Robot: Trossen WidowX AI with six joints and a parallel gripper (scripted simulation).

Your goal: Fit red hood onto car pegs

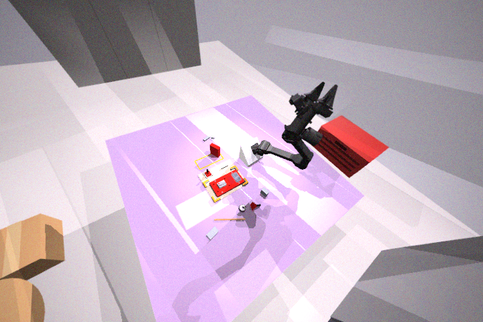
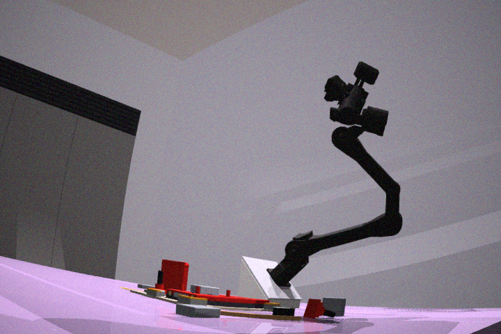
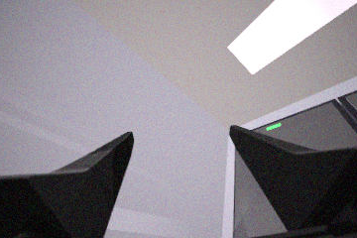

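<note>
Now: gripper tip 610 mm above the red hood, 410 mm to the left of it and 250 mm short of it. The rest, counted from my gripper tip: white wheel 650 mm below, 350 mm ahead, 20 mm to the left; then wooden stick 660 mm below, 450 mm ahead, 20 mm to the left.
</note>
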